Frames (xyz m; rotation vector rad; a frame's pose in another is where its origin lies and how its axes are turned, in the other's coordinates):
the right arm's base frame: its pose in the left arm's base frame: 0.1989 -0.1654 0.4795 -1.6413 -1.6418 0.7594
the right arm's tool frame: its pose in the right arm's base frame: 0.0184 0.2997 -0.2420 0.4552 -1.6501 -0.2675
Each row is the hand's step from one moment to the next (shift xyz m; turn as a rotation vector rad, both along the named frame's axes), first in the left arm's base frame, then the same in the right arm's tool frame.
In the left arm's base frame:
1: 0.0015 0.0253 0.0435 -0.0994 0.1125 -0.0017
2: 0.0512 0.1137 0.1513 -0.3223 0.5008 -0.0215
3: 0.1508 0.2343 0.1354 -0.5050 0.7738 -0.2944
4: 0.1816 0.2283 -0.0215 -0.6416 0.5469 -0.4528
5: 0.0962 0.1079 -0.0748 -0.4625 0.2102 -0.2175
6: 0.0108 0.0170 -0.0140 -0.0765 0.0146 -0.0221
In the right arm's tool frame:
1: -0.0103 -0.0444 -0.0214 0.0937 -0.0258 -0.1144
2: -0.0821 -0.1481 -0.0989 0.3015 -0.0792 -0.5079
3: -0.1817 -0.1241 -0.2181 0.5200 0.1322 -0.8078
4: -0.1833 0.0358 -0.2251 0.6917 0.2808 -0.5988
5: -0.0851 0.0821 -0.1118 0.4859 0.1108 -0.2388
6: -0.0087 0.0143 -0.0179 0.0786 0.0064 -0.0182

